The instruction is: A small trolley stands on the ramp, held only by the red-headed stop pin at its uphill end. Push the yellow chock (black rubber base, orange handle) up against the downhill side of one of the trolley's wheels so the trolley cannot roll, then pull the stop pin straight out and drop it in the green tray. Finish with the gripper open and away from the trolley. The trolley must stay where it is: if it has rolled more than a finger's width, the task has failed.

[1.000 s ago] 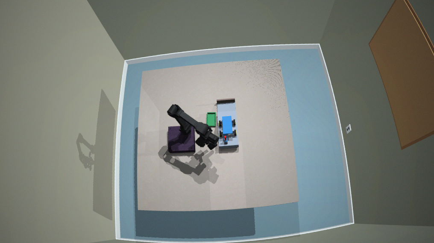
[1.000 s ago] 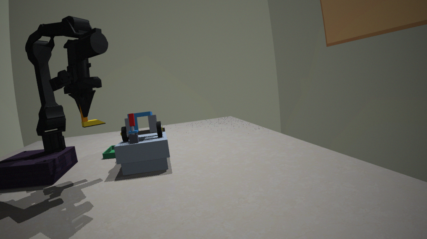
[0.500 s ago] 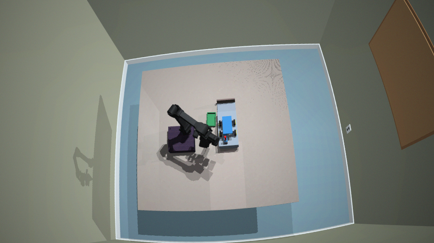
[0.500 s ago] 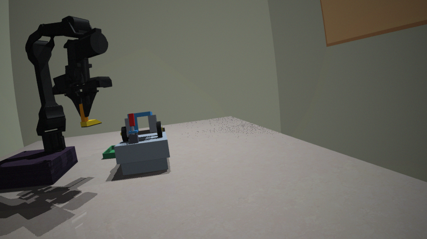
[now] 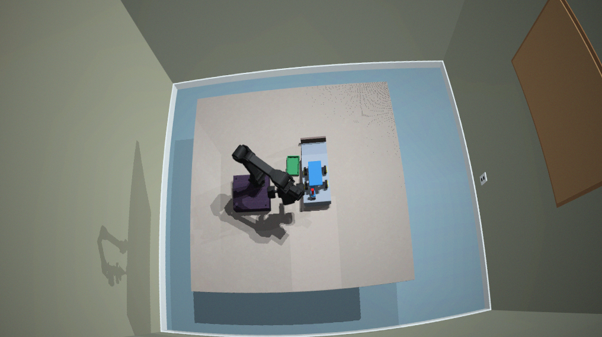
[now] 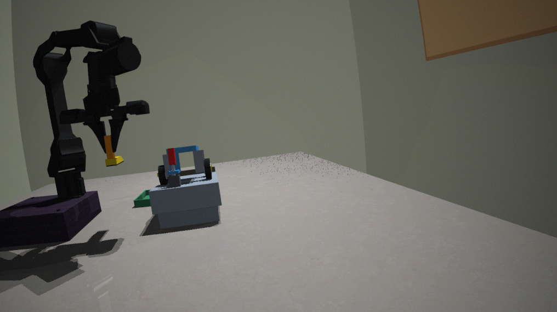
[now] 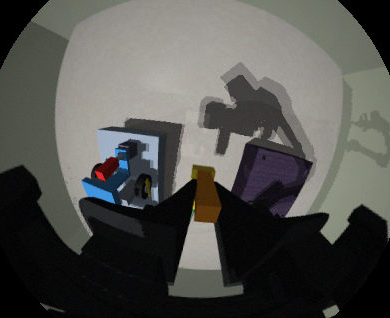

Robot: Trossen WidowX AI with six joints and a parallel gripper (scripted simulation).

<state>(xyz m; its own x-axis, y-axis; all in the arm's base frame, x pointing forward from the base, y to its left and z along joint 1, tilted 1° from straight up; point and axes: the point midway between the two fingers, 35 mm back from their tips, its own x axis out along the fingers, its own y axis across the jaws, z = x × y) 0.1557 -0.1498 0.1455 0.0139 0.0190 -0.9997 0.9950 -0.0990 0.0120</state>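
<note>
The green tray lies 22 cm to the left of my gripper tip, 18 cm below it and 5 cm ahead of it. The rest, counted from my gripper tip: blue trolley 16 cm ahead, 9 cm to the left, 6 cm below; then yellow chock 2 cm to the left, 1 cm below; then red-headed stop pin 13 cm ahead, 5 cm below.
</note>
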